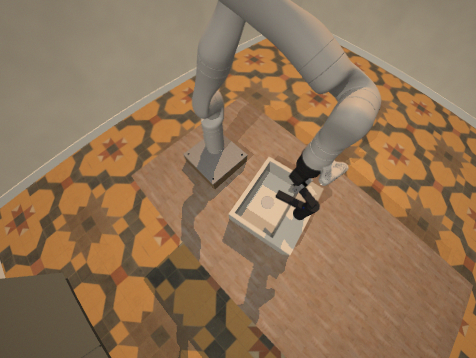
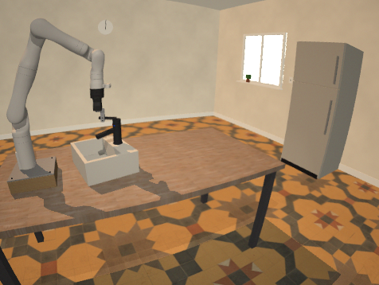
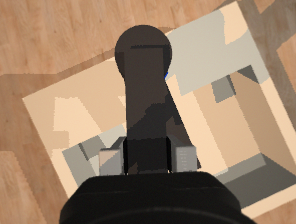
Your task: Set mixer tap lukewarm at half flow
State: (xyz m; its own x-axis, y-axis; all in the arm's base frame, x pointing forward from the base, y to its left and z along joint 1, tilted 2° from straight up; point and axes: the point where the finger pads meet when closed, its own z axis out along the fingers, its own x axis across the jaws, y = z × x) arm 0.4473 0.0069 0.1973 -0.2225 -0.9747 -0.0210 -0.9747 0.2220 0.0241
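Right now my hand is 5 cm short of the black mixer tap, 5 cm above it and 2 cm to the left of it. The rest, counted from my hand: black lever: 3 cm ahead, 1 cm to the right; sink basin: 24 cm below, 4 cm to the right, 4 cm behind.
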